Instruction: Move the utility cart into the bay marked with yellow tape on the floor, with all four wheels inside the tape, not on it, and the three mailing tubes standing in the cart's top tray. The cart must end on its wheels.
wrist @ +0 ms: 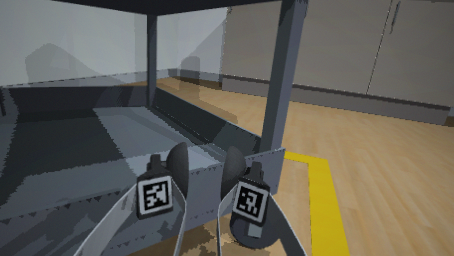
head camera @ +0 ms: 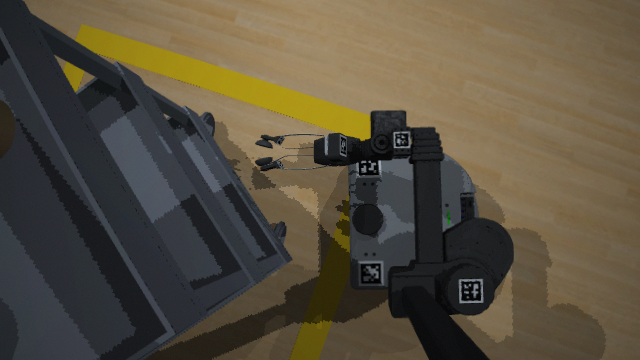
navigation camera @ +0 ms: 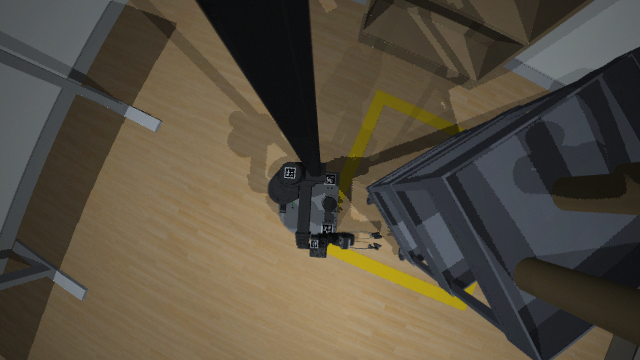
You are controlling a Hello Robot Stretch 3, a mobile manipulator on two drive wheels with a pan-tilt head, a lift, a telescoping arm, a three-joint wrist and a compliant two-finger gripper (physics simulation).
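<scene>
The grey utility cart point(head camera: 150, 170) point(navigation camera: 492, 200) point(wrist: 280, 85) stands upright on its wheels. Two near castors point(head camera: 207, 123) point(head camera: 280, 230) stand on the floor inside the yellow tape point(head camera: 225, 90) point(navigation camera: 400, 276) point(wrist: 327, 210). The far castors are hidden. One brown mailing tube point(navigation camera: 590, 195) and another tube point(navigation camera: 575, 286) stand in the top tray in the navigation view; whether a third is there, I cannot tell. My gripper point(head camera: 264, 152) point(navigation camera: 376, 240) point(wrist: 206, 162) is part open and empty, pointing at the cart's near side, low beside the bottom tray. Any contact is unclear.
My base point(head camera: 385, 200) point(navigation camera: 320, 200) stands over the near tape corner. A brown open shelf unit point(navigation camera: 415, 60) stands beyond the bay by the wall. Pale cabinets point(wrist: 325, 45) stand past the cart. Frames with light feet point(navigation camera: 143, 120) point(navigation camera: 71, 285) stand at the left of the navigation view.
</scene>
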